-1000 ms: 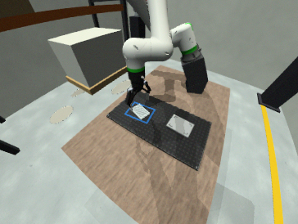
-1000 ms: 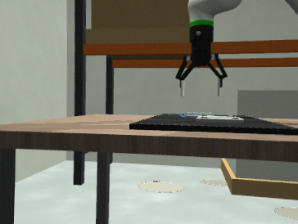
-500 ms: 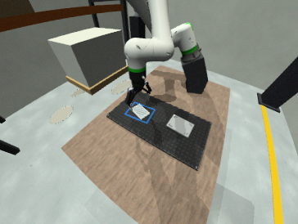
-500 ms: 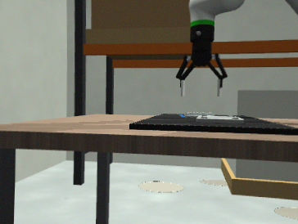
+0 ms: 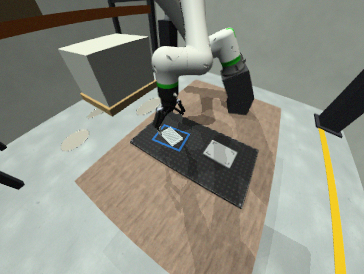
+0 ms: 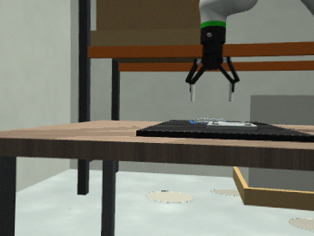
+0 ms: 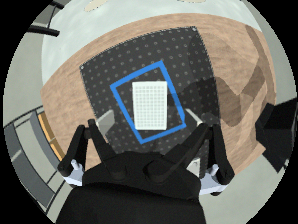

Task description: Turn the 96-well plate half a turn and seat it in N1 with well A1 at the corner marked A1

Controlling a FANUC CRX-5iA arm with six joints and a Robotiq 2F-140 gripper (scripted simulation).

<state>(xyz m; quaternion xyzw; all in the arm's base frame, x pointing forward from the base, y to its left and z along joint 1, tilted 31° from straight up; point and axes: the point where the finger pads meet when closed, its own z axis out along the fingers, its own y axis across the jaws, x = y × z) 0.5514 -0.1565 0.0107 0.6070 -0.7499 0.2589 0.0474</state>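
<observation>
The white 96-well plate is 80 mm below my hand. Round my hand: grey plate nest N1 (310 mm to the left, 80 mm below, 50 mm behind).
</observation>
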